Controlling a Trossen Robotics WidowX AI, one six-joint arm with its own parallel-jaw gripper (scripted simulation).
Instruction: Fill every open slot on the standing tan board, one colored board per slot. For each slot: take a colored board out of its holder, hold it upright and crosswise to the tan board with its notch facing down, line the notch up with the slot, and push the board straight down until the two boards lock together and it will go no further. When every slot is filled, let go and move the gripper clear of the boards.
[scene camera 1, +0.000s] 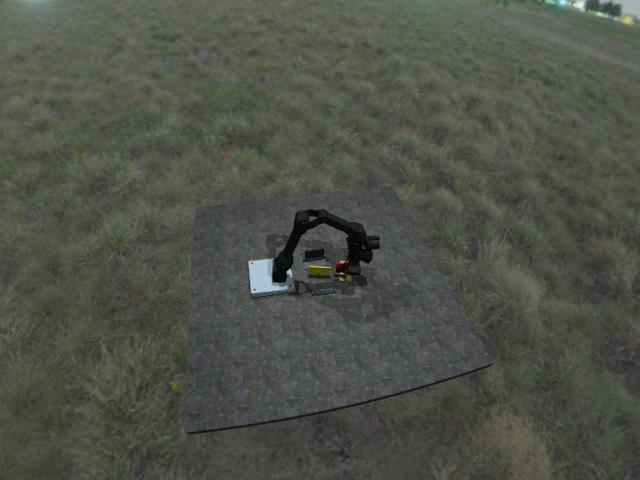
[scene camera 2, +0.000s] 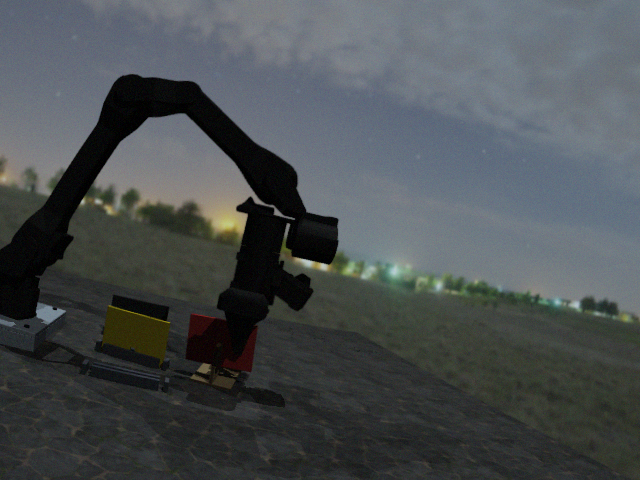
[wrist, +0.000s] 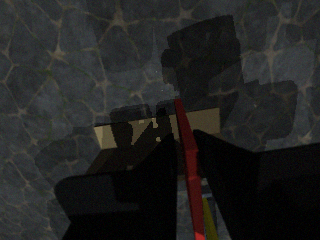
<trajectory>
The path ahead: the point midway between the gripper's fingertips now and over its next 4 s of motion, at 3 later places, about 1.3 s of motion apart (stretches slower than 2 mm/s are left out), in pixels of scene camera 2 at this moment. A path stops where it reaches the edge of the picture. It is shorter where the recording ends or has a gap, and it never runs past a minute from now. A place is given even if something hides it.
My gripper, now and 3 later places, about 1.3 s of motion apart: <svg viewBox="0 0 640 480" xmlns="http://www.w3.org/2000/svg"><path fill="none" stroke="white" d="M238 354L143 240L126 297L122 323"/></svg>
</trajectory>
